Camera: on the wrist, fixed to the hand. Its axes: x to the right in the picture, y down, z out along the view.
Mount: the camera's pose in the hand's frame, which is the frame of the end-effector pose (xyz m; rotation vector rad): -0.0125 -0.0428 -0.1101 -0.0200 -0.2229 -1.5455
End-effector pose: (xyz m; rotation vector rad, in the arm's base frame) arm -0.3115 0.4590 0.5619 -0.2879 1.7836 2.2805
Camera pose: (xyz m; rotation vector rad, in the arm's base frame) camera -0.2854 0.3613 0.4996 -0.9339 0.7740 1.0929
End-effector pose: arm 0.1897 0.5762 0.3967 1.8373 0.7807 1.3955
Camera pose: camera 0.0777 0.6093 0.3751 0.7799 1.5116 0.1647
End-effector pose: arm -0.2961 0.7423 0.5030 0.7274 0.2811 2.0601
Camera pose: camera -0.3269 0.7646 0.3905 0.4314 0.4795 0.5119
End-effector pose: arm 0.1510 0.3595 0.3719 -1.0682 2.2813 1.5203
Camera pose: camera 0.2122 0.2609 0.3973 -1.7951 0.6805 0.8191
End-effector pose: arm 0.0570 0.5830 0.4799 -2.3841 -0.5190 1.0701
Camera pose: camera 0.1276 0.5825 0.5754 -1.1283 -1.9297 0.4984
